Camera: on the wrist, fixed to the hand. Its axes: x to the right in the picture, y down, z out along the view.
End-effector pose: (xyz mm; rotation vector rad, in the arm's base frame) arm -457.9 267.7 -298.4 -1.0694 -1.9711 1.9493
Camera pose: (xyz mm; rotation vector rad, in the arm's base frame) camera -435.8 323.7 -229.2 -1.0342 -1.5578 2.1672
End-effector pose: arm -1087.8 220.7 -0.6 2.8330 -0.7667 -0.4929
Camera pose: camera -1041.9 282.8 48.9 -2.8541 0.8873 0.3289
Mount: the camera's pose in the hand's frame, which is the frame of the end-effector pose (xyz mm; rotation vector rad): -8.0 -62.2 -66.9 0.3270 0.0224 0.0322
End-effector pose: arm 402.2 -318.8 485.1 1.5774 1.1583 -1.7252
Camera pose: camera 386.4 -232.2 510.9 1.7962 0.8872 -1.9555
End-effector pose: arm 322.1 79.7 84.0 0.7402 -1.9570 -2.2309
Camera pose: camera 371.7 32.8 22.8 0.7542 -2.3344 -1.8965
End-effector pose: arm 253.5 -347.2 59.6 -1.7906 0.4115 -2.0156
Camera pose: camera 181.3 -292.5 73.6 -1.5525 0.1067 -1.9510
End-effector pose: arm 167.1 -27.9 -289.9 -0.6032 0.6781 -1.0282
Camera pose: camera 79.3 -54.1 -286.2 -0.2956 0.5224 -1.0887
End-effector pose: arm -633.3 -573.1 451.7 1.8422 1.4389 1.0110
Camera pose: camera -723.3 -566.0 435.5 2.0930 1.6725 0.8519
